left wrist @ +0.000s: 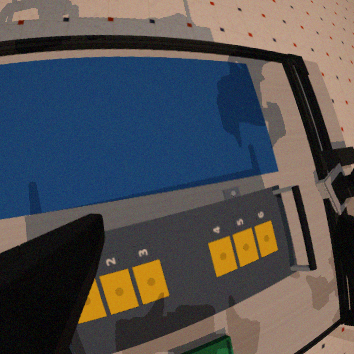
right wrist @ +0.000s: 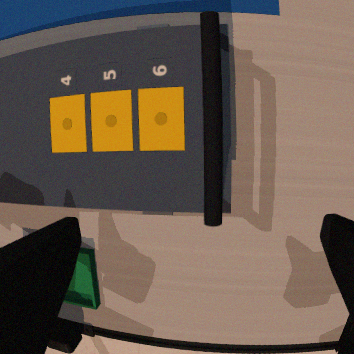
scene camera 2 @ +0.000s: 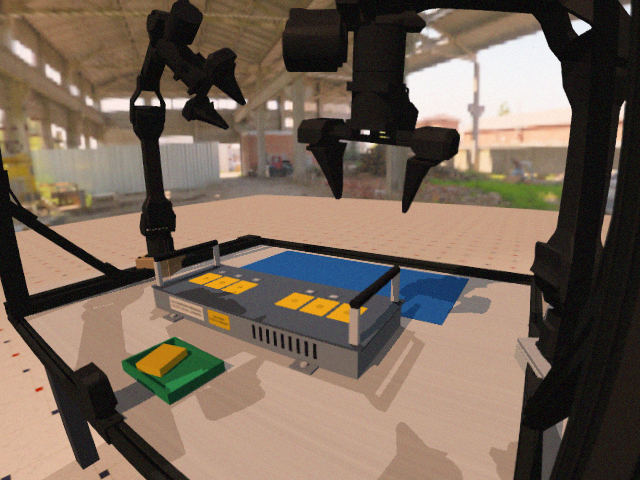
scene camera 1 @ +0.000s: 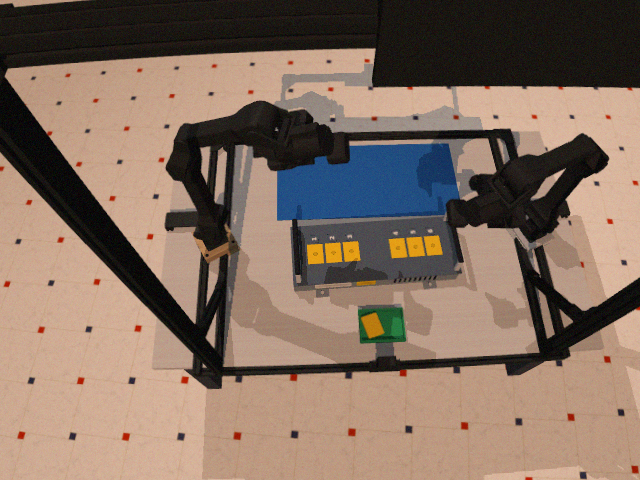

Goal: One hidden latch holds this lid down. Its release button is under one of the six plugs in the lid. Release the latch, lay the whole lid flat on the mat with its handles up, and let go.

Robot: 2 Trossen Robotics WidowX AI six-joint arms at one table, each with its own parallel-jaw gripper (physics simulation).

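Places are measured from the left arm's base along level axes (x back, y left, z down), in centimetres.
Pixels of known places: left gripper, between the fingertips: [left wrist: 225,229] [scene camera 2: 235,117]; right gripper, between the fingertips: [right wrist: 203,229] [scene camera 2: 370,205] [scene camera 1: 470,225]; left arm's base, origin of its link: [scene camera 1: 214,237]; right arm's base, origin of its link: [left wrist: 340,187] [scene camera 1: 532,230].
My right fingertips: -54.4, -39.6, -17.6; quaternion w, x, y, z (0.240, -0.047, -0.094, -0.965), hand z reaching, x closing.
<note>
For each thing: its top centre in the pictures, then the offset to it from my right fingertips, as dx, dy, dz. "pt": a spot on its surface instead. Level surfaces: height alone.
- right black handle, a spot on its surface: [right wrist: 211,120] [scene camera 2: 377,280] [left wrist: 307,228] [scene camera 1: 455,234] pt -1.4, +3.3, +11.2
- blue mat, height of its surface: dz +22.1
- green tray, centre of its top: [right wrist: 54,275] [scene camera 2: 171,361] [scene camera 1: 382,324] +27.1, -5.2, +20.6
- loose yellow block, centre of its top: [scene camera 2: 161,355] [scene camera 1: 372,324] +29.3, -4.0, +20.7
The dark grey lid [scene camera 1: 374,248] [scene camera 2: 258,304] [left wrist: 187,260] [right wrist: 120,185] lies on its grey box, with yellow plugs numbered 1-3 and 4-6 seated in it. Its left black handle [scene camera 1: 297,248] [scene camera 2: 187,250] and right black handle [scene camera 1: 456,240] [scene camera 2: 375,287] [left wrist: 304,227] [right wrist: 211,120] stand upright. The blue mat [scene camera 1: 361,180] [scene camera 2: 310,268] [left wrist: 125,125] lies behind the box. My left gripper [scene camera 2: 235,115] is open and empty, high above the mat side; one finger covers part of plug 1 in the left wrist view. My right gripper [scene camera 2: 371,204] [right wrist: 203,229] is open and empty, high above the right handle.
A green tray [scene camera 1: 400,333] [scene camera 2: 193,384] holding a loose yellow block [scene camera 1: 372,324] [scene camera 2: 162,359] stands in front of the box. A black frame [scene camera 1: 299,370] surrounds the table. Small tabs stick out at the box's base.
</note>
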